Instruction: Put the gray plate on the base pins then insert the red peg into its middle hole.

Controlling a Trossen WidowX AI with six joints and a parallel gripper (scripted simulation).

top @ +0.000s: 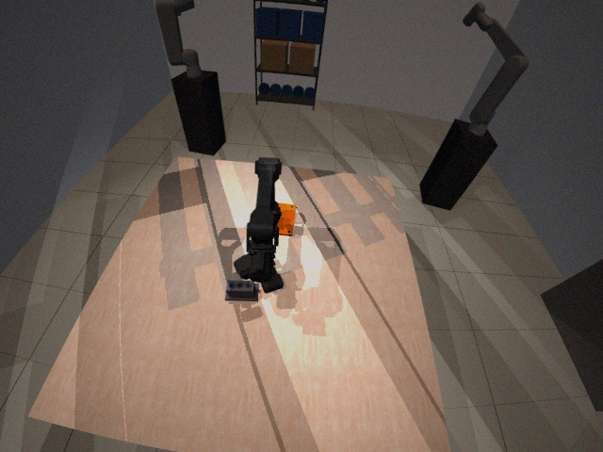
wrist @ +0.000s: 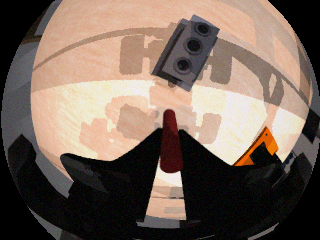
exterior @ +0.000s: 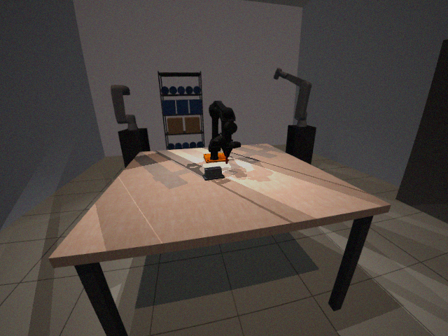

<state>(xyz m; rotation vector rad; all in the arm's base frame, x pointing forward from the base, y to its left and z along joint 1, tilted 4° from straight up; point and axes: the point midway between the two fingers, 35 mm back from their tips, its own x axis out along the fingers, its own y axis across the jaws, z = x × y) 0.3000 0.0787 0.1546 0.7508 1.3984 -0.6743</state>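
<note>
Now: gripper tip 8 cm to the left of the gray plate, 7 cm above it and 3 cm short of it. The rest, counted from my gripper tip: red peg: right at my gripper tip; then gray base: 11 cm below, 8 cm to the right, 3 cm ahead.
</note>
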